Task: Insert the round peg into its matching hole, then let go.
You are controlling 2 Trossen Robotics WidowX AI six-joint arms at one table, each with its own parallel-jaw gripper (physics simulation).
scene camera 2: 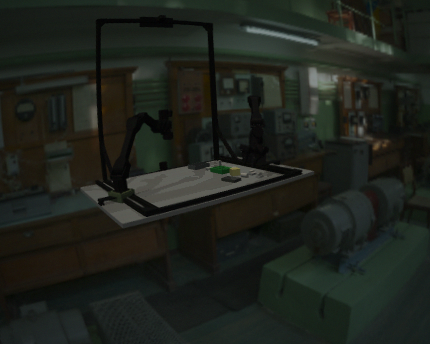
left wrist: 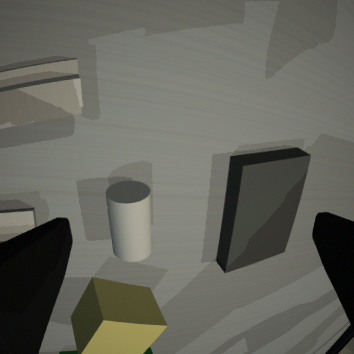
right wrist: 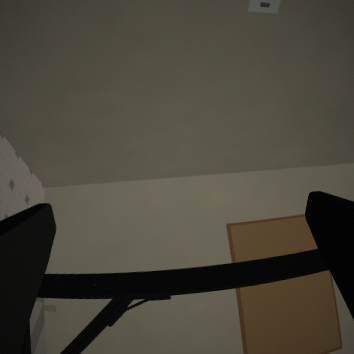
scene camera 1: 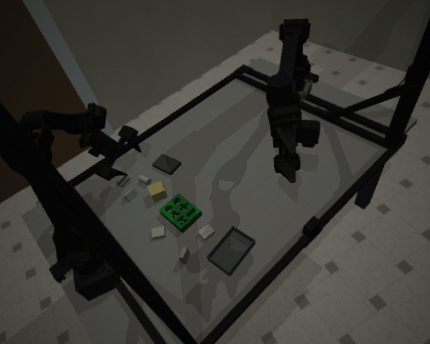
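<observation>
The round peg point(scene camera 1: 144, 179) point(left wrist: 128, 221), a pale cylinder, lies on its side on the table beside a yellow cube point(scene camera 1: 157, 190) point(left wrist: 119, 316). The green hole board point(scene camera 1: 180, 212) point(scene camera 2: 220, 169) lies flat just beyond the cube. My left gripper point(scene camera 1: 119, 155) point(left wrist: 196, 229) is open and empty. It hovers low over the table's left side, close to the peg, with the peg ahead of its left finger in the wrist view. My right gripper point(scene camera 1: 290, 175) point(right wrist: 182, 211) is open and empty, hanging high over the far right of the table.
A dark flat slab point(scene camera 1: 166, 164) point(left wrist: 263, 207) lies next to the peg. Several other pale pegs point(scene camera 1: 130, 194) point(scene camera 1: 158, 232) point(scene camera 1: 206, 231) lie around the board. A dark open tray point(scene camera 1: 213, 259) sits near the front edge. A black frame point(scene camera 1: 190, 102) rims the table.
</observation>
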